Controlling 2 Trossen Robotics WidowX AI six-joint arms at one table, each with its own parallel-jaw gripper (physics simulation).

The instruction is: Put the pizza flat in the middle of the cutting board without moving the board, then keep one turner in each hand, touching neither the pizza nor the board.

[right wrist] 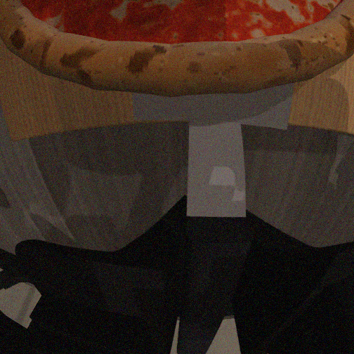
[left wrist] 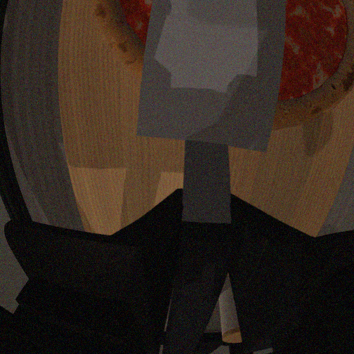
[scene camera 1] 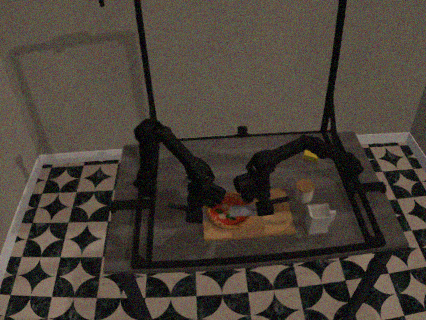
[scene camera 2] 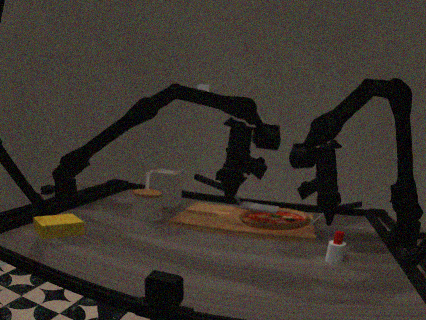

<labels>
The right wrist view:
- right gripper: 203,203
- cutting board: 44,104
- pizza: 167,55
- turner: 217,239
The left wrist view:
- left gripper: 200,197
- cutting board: 116,176
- pizza: 309,84
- turner: 212,80
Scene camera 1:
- cutting board: 280,223
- pizza: 219,216
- pale container: 318,217
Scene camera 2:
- left gripper: 229,203
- right gripper: 328,224
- cutting board: 204,217
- pizza: 285,219
</labels>
